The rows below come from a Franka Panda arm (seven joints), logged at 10 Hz.
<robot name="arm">
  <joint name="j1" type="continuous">
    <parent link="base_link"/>
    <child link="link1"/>
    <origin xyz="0 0 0.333" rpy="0 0 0"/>
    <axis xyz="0 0 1"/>
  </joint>
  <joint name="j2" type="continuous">
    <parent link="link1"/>
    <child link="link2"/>
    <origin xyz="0 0 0" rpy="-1.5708 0 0"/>
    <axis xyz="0 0 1"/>
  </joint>
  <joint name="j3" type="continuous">
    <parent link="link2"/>
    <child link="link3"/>
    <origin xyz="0 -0.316 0" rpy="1.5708 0 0"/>
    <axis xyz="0 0 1"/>
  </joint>
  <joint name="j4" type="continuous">
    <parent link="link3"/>
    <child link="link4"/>
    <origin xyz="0.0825 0 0" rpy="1.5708 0 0"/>
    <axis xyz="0 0 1"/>
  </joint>
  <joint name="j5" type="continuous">
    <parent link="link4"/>
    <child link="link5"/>
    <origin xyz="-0.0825 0.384 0" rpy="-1.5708 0 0"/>
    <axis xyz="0 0 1"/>
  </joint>
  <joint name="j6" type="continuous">
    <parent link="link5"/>
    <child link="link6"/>
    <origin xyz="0 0 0" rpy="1.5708 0 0"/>
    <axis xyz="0 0 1"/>
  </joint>
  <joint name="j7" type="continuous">
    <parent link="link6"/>
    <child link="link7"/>
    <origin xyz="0.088 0 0" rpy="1.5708 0 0"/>
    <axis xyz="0 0 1"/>
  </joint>
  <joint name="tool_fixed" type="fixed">
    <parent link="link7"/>
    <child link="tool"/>
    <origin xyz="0 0 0.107" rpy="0 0 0"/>
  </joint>
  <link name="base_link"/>
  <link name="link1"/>
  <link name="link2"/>
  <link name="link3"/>
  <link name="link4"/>
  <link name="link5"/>
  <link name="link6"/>
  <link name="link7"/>
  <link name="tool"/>
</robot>
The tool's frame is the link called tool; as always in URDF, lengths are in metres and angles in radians. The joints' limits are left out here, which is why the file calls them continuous.
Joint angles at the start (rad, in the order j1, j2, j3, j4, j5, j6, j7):
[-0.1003, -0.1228, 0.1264, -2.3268, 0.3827, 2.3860, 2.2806]
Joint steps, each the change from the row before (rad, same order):
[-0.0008, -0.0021, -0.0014, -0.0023, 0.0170, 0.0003, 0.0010]
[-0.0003, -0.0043, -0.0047, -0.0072, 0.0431, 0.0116, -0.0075]
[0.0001, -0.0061, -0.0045, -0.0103, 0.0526, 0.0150, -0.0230]
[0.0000, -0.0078, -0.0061, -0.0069, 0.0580, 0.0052, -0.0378]
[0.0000, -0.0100, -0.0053, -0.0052, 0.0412, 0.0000, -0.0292]
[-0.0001, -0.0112, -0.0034, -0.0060, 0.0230, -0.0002, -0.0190]
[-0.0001, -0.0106, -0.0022, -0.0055, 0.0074, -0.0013, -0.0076]
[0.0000, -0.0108, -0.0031, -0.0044, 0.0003, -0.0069, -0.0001]
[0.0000, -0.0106, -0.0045, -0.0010, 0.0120, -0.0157, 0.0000]
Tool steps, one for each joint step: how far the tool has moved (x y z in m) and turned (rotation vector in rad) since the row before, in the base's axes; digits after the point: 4 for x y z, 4 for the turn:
[-0.0006, -0.0010, 0.0001, 0.0137, 0.0003, -0.0133]
[-0.0010, -0.0029, 0.0001, 0.0305, -0.0095, -0.0273]
[-0.0017, -0.0029, -0.0001, 0.0328, -0.0159, -0.0198]
[-0.0018, -0.0032, 0.0013, 0.0354, -0.0177, -0.0083]
[-0.0020, -0.0025, 0.0027, 0.0250, -0.0152, -0.0036]
[-0.0023, -0.0016, 0.0028, 0.0126, -0.0121, -0.0002]
[-0.0023, -0.0010, 0.0026, 0.0035, -0.0069, 0.0006]
[-0.0024, -0.0009, 0.0027, 0.0021, -0.0008, 0.0000]
[-0.0022, -0.0008, 0.0034, 0.0151, 0.0029, -0.0040]

